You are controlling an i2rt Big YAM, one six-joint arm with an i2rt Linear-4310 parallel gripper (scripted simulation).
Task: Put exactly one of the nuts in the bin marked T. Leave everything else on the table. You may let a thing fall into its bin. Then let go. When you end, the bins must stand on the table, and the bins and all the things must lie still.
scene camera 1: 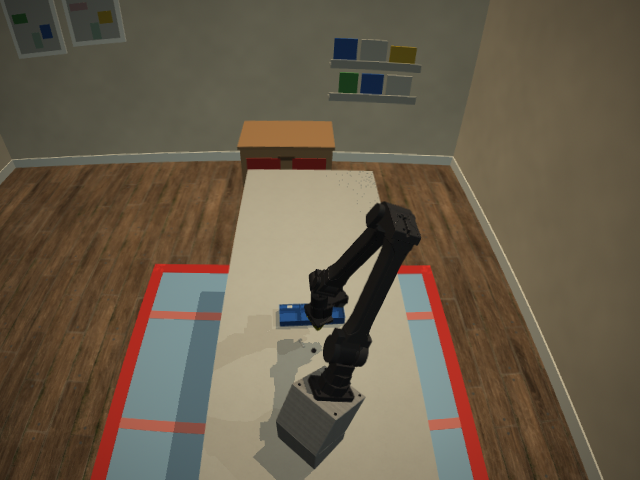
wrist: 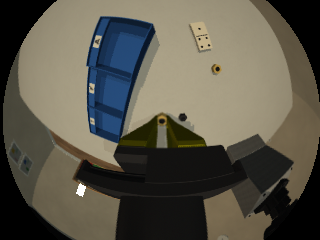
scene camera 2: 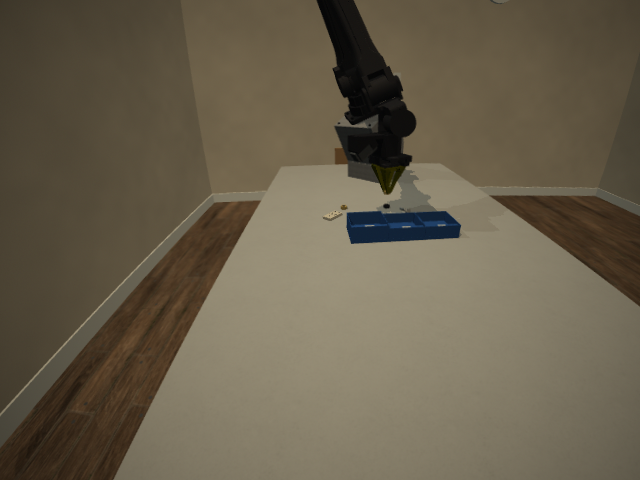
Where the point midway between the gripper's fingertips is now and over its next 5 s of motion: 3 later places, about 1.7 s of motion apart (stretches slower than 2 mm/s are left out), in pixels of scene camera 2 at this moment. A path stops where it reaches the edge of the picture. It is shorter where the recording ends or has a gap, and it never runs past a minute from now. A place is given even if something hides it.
The gripper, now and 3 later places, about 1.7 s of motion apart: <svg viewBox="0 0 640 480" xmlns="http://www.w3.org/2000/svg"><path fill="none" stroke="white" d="M387 192L437 205L437 220L439 189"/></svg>
